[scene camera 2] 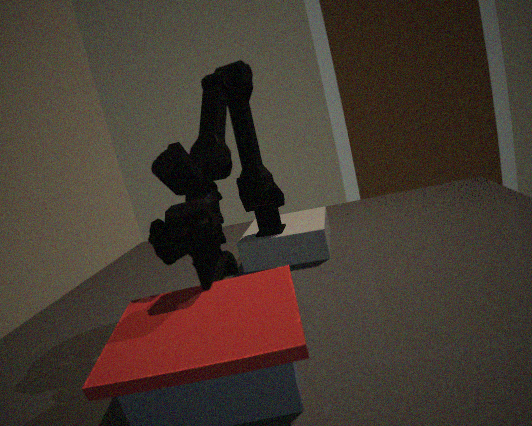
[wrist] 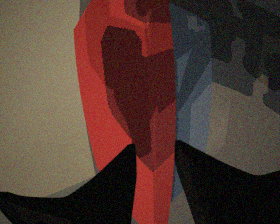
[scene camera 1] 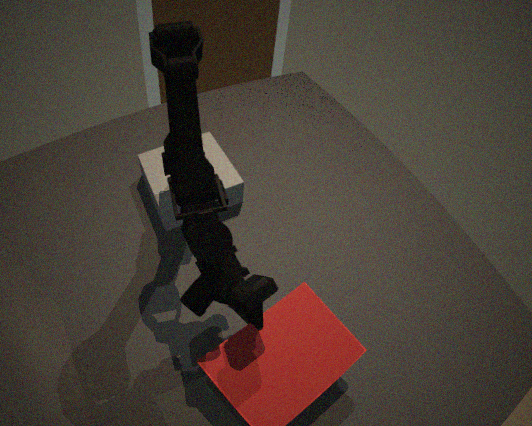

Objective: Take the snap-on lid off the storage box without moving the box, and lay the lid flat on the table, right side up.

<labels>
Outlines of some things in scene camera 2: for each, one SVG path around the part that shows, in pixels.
My gripper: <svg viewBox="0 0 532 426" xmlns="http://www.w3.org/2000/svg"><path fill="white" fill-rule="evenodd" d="M198 198L170 206L165 212L165 222L156 219L151 223L148 241L153 245L158 257L167 265L175 263L186 255L190 255L202 288L207 290L210 289L212 282L223 281L224 277L236 275L238 273L238 266L232 253L229 251L222 252L220 249L221 244L226 243L226 237L222 231L224 219L220 212L219 204L209 198Z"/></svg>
A red lid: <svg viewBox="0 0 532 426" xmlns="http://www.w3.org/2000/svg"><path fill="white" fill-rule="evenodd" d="M289 265L219 282L214 281L211 283L210 289L204 290L202 285L161 295L157 294L132 300L116 325L116 329L111 334L91 373L88 375L89 377L84 382L84 386L81 388L88 401L94 401L126 394L131 395L143 391L148 392L160 388L164 389L176 385L206 381L309 359Z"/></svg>
</labels>
